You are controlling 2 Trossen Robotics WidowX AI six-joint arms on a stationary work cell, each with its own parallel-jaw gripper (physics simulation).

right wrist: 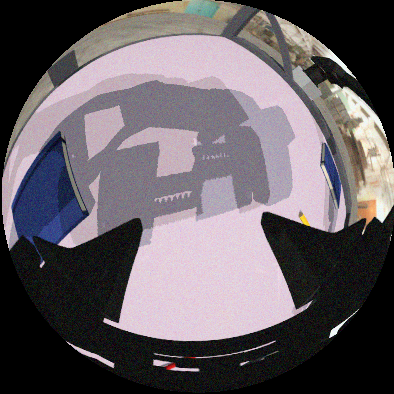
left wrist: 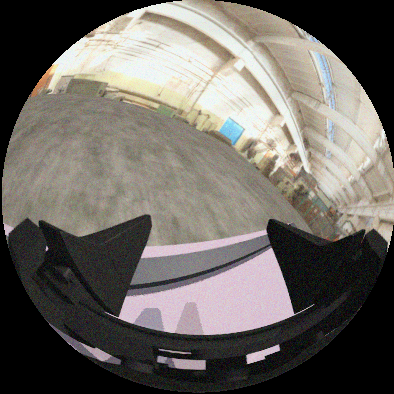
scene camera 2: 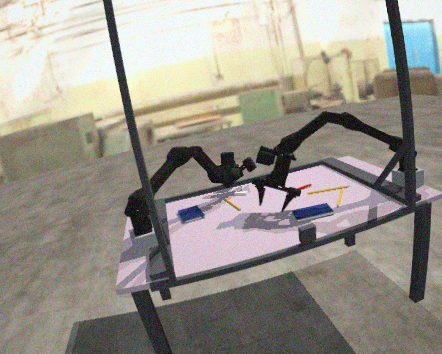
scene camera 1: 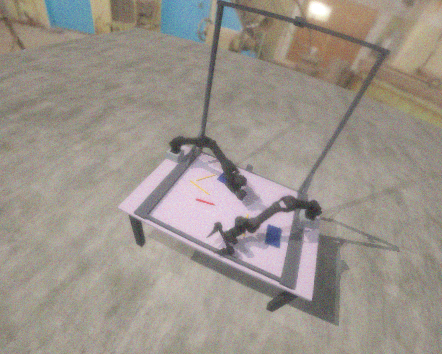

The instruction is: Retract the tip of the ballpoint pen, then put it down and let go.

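Seen in the pictures: left gripper, between the fingertips: (left wrist: 211,223) (scene camera 2: 245,170) (scene camera 1: 210,245); right gripper, between the fingertips: (right wrist: 202,221) (scene camera 2: 270,208); left arm's base, origin of its link: (right wrist: 309,77) (scene camera 2: 142,231) (scene camera 1: 309,215); right arm's base, origin of its link: (scene camera 1: 175,150).
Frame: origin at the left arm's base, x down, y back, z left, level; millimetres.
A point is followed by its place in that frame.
Observation:
A slim red stick, probably the ballpoint pen (scene camera 1: 205,202) @(x 62, y -687, z 98 mm) (scene camera 2: 304,187) @(x 64, y -715, z 88 mm), lies flat on the pale pink table (scene camera 1: 170,207) @(x 70, y -882, z 212 mm) (scene camera 2: 200,255) @(x 70, y -151, z -177 mm). Its tip is too small to make out. My left gripper (scene camera 1: 214,244) @(x 10, y -573, z 407 mm) (left wrist: 211,223) @(x 10, y -573, z 407 mm) is wide open and empty above the table's near edge in scene camera 1, away from the red pen. In scene camera 2 its fingers are hidden behind the wrist. My right gripper (scene camera 2: 272,207) @(x 56, y -486, z -28 mm) (right wrist: 202,221) @(x 56, y -486, z -28 mm) is wide open and empty above the table, beside a blue book; its fingertips are unclear in scene camera 1.
Two yellow pencils (scene camera 1: 206,177) @(x 64, y -747, z -126 mm) (scene camera 2: 327,190) @(x 67, y -765, z -19 mm) lie near the red pen; another pencil (scene camera 2: 232,204) @(x 65, y -397, z 161 mm) (right wrist: 304,219) @(x 63, y -402, z 97 mm) lies nearer the left arm. Two blue books, one large (scene camera 2: 312,211) @(x 58, y -587, z -168 mm) (right wrist: 40,195) @(x 58, y -565, z -154 mm) and one small (scene camera 2: 191,214) @(x 57, y -218, z 171 mm) (right wrist: 331,175) @(x 58, y -243, z 170 mm), and a small white object (scene camera 2: 241,193) @(x 61, y -477, z 248 mm) also lie there.

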